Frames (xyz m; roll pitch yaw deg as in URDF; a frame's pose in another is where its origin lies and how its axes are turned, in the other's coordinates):
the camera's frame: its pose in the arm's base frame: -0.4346 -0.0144 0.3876 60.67 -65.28 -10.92
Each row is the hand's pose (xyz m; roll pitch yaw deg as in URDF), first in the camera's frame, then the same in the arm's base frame.
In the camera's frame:
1: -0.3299 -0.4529 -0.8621 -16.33 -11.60 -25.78
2: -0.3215 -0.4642 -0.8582 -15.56 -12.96 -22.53
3: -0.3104 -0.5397 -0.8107 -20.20 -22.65 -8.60
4: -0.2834 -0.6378 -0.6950 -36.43 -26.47 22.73
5: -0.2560 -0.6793 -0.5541 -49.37 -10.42 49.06
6: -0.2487 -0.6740 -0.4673 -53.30 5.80 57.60
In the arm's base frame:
1: 0.2591 0.3913 -0.2538 68.29 -43.40 -42.82
2: 0.2679 0.3805 -0.2495 70.87 -46.67 -44.39
3: 0.2956 0.2953 -0.2572 85.11 -59.03 -62.53
4: 0.3042 0.1420 -0.2447 146.90 -75.33 -131.00
5: 0.2591 0.0049 -0.2061 -133.75 -63.29 141.76
6: 0.2062 -0.0594 -0.1798 -116.87 -50.33 117.58

